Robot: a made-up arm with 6 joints. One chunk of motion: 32 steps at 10 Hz.
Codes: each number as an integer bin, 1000 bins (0 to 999) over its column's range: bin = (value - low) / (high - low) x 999, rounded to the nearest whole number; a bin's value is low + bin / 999 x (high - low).
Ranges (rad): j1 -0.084..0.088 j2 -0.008..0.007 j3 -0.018..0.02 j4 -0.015..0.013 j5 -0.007..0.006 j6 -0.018..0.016
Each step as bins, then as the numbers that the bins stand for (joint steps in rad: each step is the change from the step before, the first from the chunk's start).
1 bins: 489 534 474 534 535 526
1 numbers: 0.00019 0.00002 0.00003 -0.00003 -0.00004 -0.00010
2 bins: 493 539 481 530 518 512
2 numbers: 0.00088 0.00009 0.00030 -0.00015 -0.00026 -0.00057
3 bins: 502 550 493 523 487 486
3 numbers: 0.00243 0.00026 0.00075 -0.00034 -0.00066 -0.00146
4 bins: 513 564 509 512 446 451
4 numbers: 0.00432 0.00047 0.00136 -0.00065 -0.00120 -0.00265
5 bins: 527 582 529 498 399 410
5 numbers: 0.00673 0.00074 0.00212 -0.00104 -0.00181 -0.00405
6 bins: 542 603 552 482 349 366
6 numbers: 0.00932 0.00105 0.00300 -0.00149 -0.00246 -0.00554
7 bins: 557 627 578 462 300 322
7 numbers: 0.01190 0.00141 0.00399 -0.00205 -0.00310 -0.00704
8 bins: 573 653 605 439 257 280
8 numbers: 0.01465 0.00180 0.00501 -0.00270 -0.00366 -0.00847
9 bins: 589 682 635 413 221 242
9 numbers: 0.01741 0.00224 0.00615 -0.00342 -0.00412 -0.00976
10 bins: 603 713 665 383 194 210
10 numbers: 0.01982 0.00271 0.00730 -0.00427 -0.00448 -0.01085
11 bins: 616 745 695 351 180 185
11 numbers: 0.02206 0.00319 0.00844 -0.00516 -0.00466 -0.01170
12 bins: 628 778 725 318 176 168
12 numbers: 0.02412 0.00368 0.00958 -0.00609 -0.00471 -0.01228
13 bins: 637 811 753 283 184 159
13 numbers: 0.02567 0.00418 0.01064 -0.00707 -0.00461 -0.01259
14 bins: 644 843 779 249 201 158
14 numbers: 0.02688 0.00466 0.01163 -0.00802 -0.00438 -0.01262
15 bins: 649 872 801 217 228 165
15 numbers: 0.02774 0.00509 0.01247 -0.00892 -0.00403 -0.01238
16 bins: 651 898 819 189 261 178
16 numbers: 0.02808 0.00548 0.01315 -0.00970 -0.00360 -0.01194
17 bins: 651 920 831 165 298 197
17 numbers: 0.02808 0.00581 0.01361 -0.01038 -0.00312 -0.01130
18 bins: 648 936 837 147 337 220
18 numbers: 0.02757 0.00605 0.01384 -0.01088 -0.00261 -0.01051
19 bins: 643 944 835 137 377 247
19 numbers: 0.02671 0.00617 0.01376 -0.01116 -0.00209 -0.00959
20 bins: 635 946 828 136 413 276
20 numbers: 0.02533 0.00620 0.01350 -0.01119 -0.00163 -0.00861
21 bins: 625 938 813 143 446 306
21 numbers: 0.02361 0.00608 0.01292 -0.01099 -0.00120 -0.00759
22 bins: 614 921 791 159 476 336
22 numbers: 0.02171 0.00583 0.01209 -0.01054 -0.00081 -0.00656
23 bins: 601 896 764 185 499 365
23 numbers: 0.01948 0.00545 0.01106 -0.00981 -0.00051 -0.00558
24 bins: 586 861 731 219 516 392
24 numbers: 0.01689 0.00493 0.00981 -0.00886 -0.00029 -0.00466
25 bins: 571 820 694 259 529 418
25 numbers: 0.01431 0.00431 0.00840 -0.00774 -0.00012 -0.00377
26 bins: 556 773 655 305 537 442
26 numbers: 0.01173 0.00361 0.00691 -0.00645 -0.00001 -0.00296
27 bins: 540 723 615 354 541 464
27 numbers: 0.00897 0.00286 0.00539 -0.00508 0.00004 -0.00221
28 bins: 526 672 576 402 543 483
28 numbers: 0.00656 0.00209 0.00391 -0.00373 0.00007 -0.00156
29 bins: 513 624 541 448 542 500
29 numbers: 0.00432 0.00137 0.00258 -0.00244 0.00005 -0.00098
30 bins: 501 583 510 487 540 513
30 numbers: 0.00226 0.00075 0.00140 -0.00135 0.00003 -0.00054
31 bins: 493 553 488 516 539 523
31 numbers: 0.00088 0.00030 0.00056 -0.00054 0.00001 -0.00020
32 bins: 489 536 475 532 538 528
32 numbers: 0.00019 0.00005 0.00007 -0.00009 0.00000 -0.00003
